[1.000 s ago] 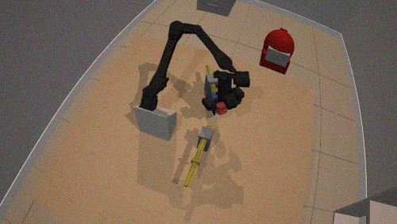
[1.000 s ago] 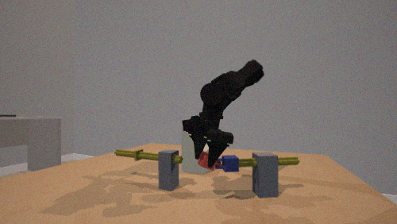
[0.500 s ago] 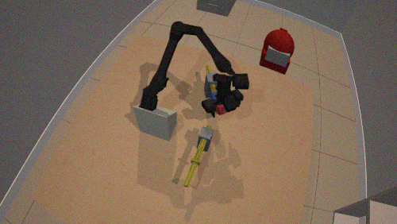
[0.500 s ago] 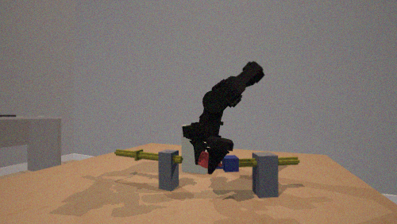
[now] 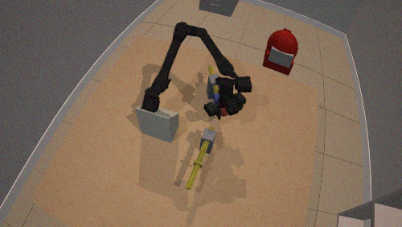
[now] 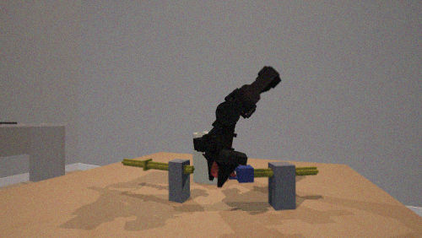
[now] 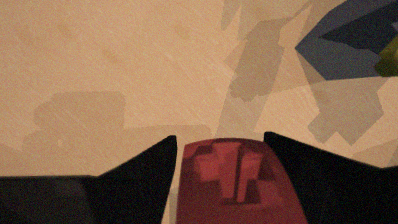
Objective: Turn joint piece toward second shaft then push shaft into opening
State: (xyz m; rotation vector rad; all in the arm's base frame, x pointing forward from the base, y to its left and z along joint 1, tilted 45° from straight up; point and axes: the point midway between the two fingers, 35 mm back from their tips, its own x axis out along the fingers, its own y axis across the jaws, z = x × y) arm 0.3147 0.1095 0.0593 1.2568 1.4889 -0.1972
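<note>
My gripper tip is now 1 cm past the red joint piece, 2 cm to the right of it and 3 cm below it.
</note>
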